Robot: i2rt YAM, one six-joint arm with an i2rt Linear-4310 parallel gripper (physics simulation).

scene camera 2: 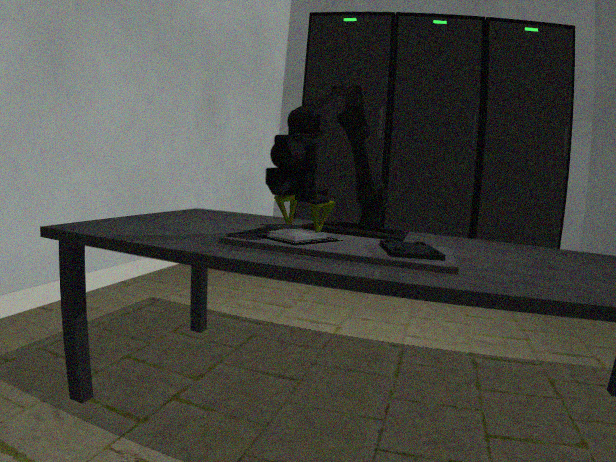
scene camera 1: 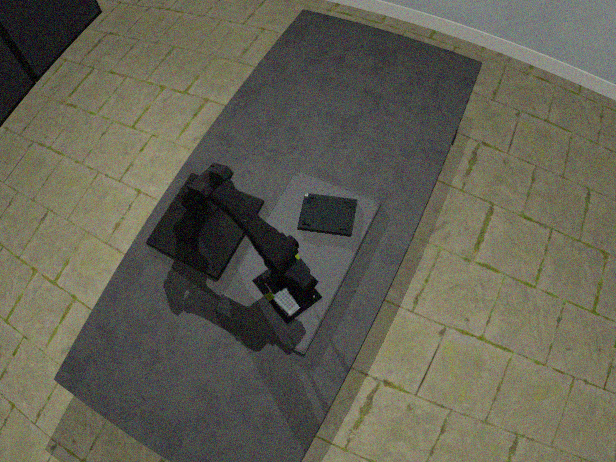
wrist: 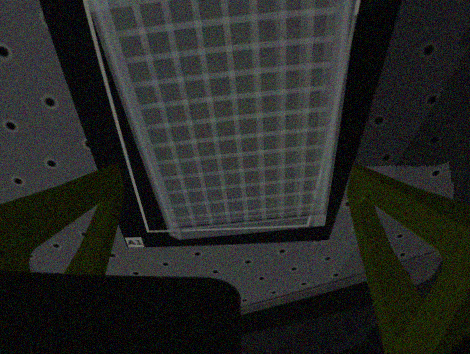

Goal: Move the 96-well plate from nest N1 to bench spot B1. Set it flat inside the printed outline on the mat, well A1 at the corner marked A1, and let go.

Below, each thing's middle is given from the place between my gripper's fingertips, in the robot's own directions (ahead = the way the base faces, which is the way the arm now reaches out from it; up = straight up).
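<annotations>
The black outlined pad (wrist: 75, 38) has my hand 1 cm short of it and 2 cm above it. Then there is the plate (wrist: 236, 118), which is 1 cm ahead of my hand and 2 cm below it. The grid of small holes (scene camera 1: 328, 256) is 11 cm to the left of my hand, 3 cm behind it and 2 cm below it, while the dark square nest (scene camera 2: 419, 250) is 26 cm to the left of my hand, 4 cm behind it and, again, 2 cm below it.
</annotations>
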